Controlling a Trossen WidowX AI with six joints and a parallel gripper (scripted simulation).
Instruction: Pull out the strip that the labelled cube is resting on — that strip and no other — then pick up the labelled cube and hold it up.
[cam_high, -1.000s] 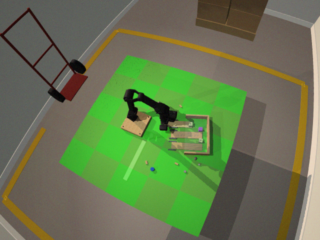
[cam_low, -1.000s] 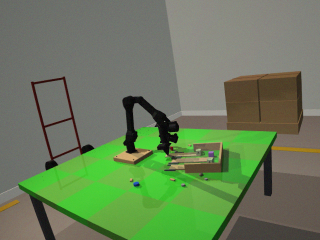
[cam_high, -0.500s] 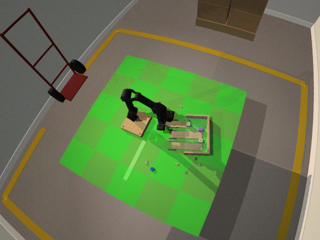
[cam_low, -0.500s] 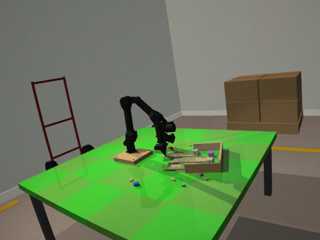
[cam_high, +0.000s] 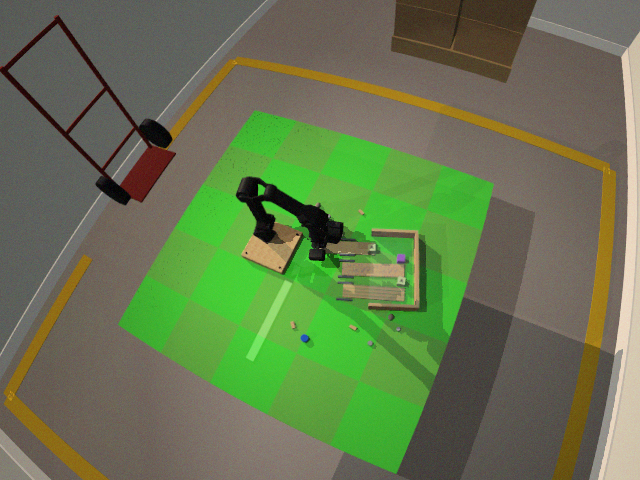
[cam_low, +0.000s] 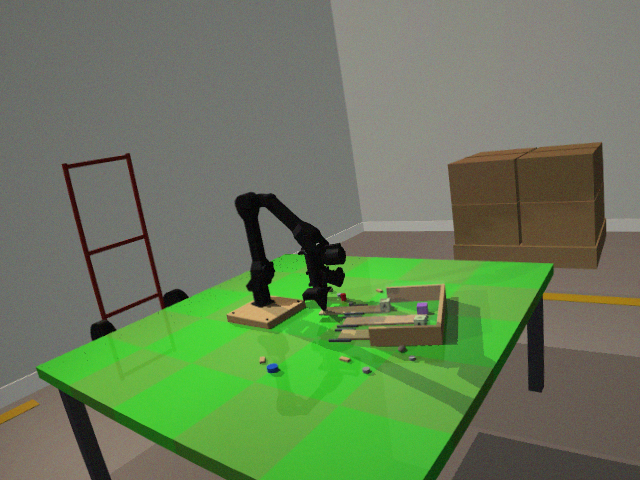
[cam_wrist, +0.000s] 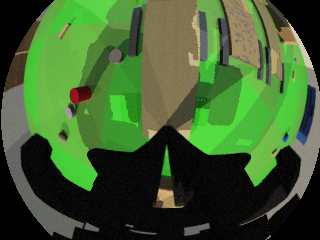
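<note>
Right now the pale wooden strip is 9 cm ahead of my gripper tip and 5 cm to the left of it. The rest, counted from my gripper tip: blue disc: 35 cm to the right, 18 cm ahead; then red piece: 11 cm to the left, 2 cm behind, 1 cm above.
</note>
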